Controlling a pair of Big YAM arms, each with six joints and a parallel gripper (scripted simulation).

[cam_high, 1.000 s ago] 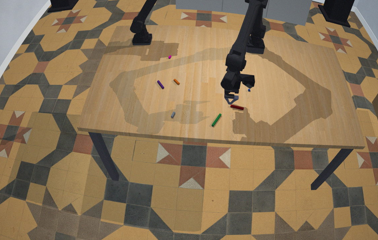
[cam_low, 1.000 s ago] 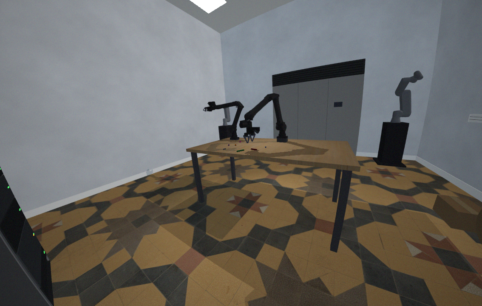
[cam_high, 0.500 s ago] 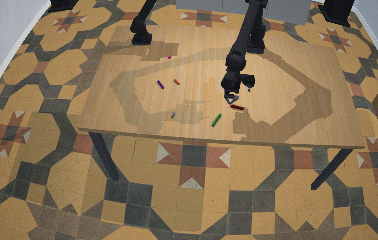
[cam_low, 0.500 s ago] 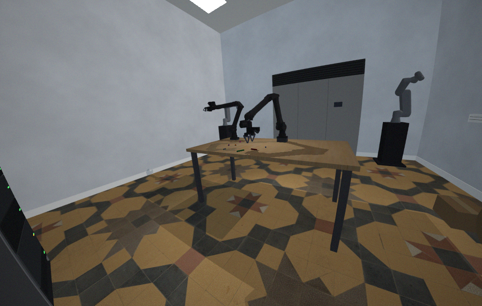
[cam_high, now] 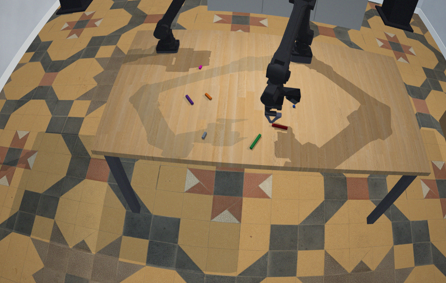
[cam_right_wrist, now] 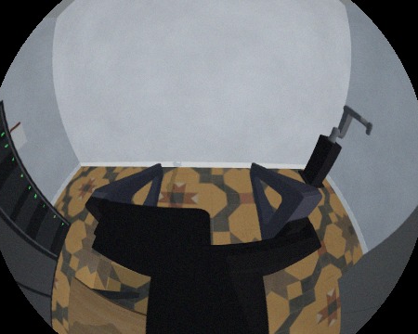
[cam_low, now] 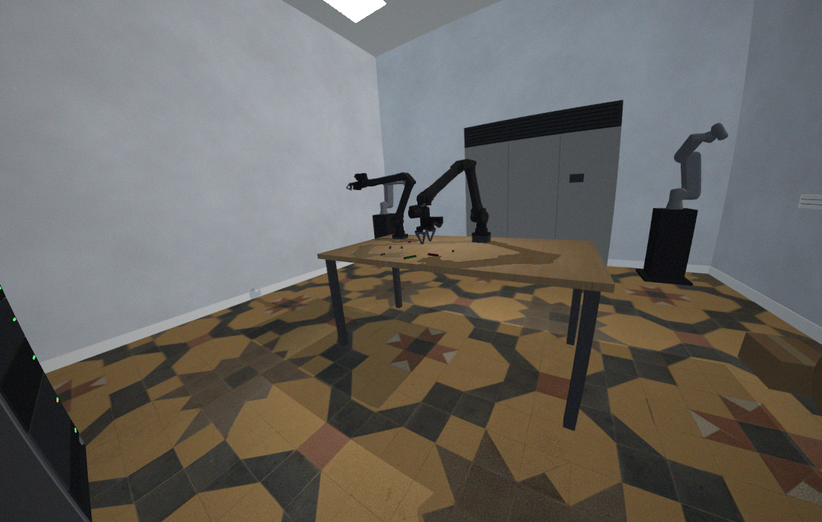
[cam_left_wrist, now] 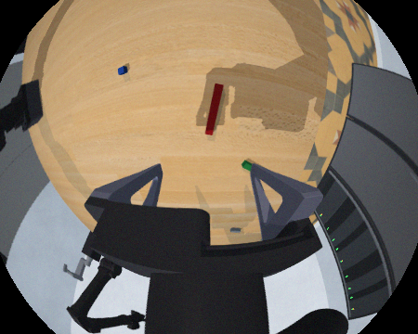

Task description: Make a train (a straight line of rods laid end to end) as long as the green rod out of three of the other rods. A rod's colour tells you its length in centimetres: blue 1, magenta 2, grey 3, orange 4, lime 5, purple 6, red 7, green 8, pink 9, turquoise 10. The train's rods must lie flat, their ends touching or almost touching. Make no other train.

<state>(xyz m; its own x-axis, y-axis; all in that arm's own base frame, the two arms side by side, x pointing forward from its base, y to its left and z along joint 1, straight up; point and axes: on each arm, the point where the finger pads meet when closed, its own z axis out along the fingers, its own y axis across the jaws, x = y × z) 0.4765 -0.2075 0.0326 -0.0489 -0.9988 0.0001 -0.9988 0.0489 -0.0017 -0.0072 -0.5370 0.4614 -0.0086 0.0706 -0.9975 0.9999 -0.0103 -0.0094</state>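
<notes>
Now: left hand 120 mm to the right of the blue rod, 120 mm past it and 80 mm above it. Also, from my left hand: green rod 100 mm ahead, 80 mm below, 60 mm to the right; grey rod 270 mm to the right, 90 mm ahead, 80 mm below; red rod 80 mm below, 50 mm to the left, 10 mm ahead.
</notes>
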